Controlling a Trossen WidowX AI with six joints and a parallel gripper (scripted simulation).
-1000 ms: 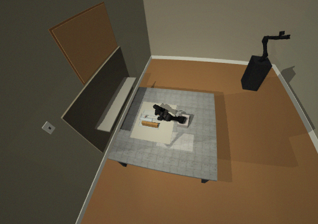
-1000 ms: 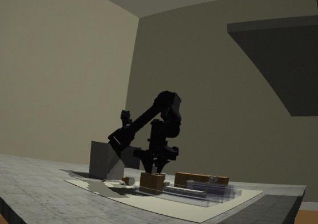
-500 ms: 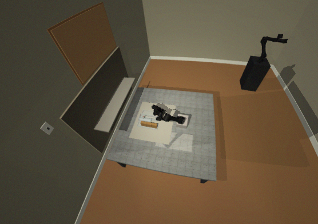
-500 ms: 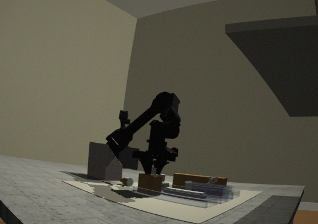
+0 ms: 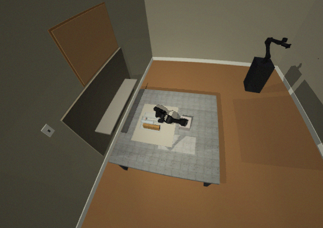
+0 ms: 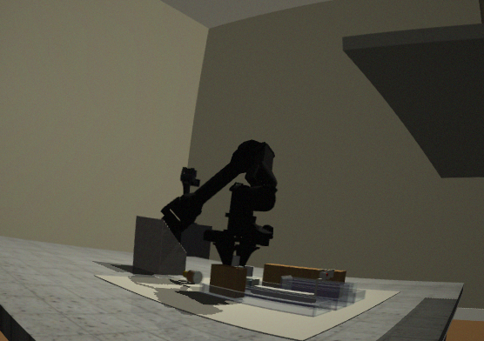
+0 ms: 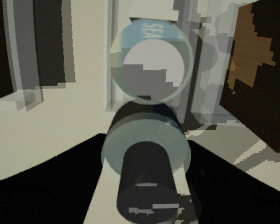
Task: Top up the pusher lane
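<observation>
Right now my gripper tip is 8 cm short of the cream mat, 5 cm above it and 3 cm to the right of it. From my gripper tip the other things lie so: clear pusher lane unit: 18 cm ahead, 3 cm to the left, 3 cm below; wall shelf: 54 cm ahead, 32 cm above, 6 cm to the left.
</observation>
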